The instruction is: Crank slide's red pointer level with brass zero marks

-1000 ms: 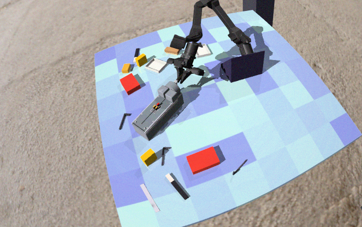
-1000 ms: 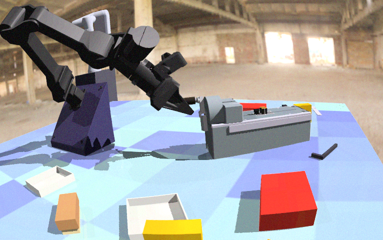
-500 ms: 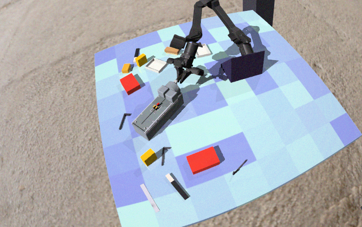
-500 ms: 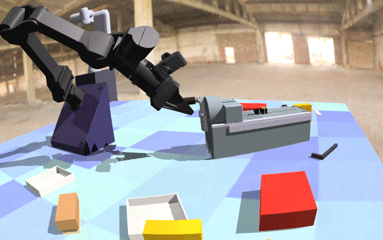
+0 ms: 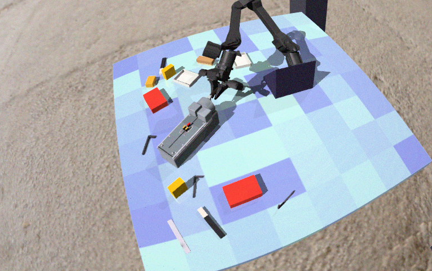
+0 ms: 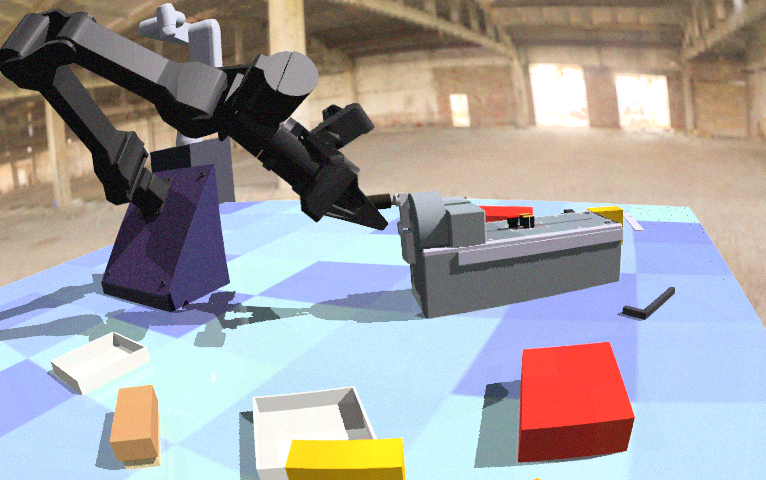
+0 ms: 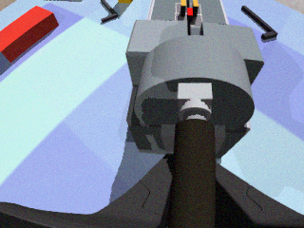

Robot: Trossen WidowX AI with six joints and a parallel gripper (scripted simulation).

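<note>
My gripper tip is 1 cm past the dark crank handle, 1 cm to the left of it and 3 cm below it. From my gripper tip the other things lie so: red pointer 13 cm ahead, 7 cm to the left, 1 cm below; tan block 7 cm behind, 35 cm to the right, 8 cm below.
</note>
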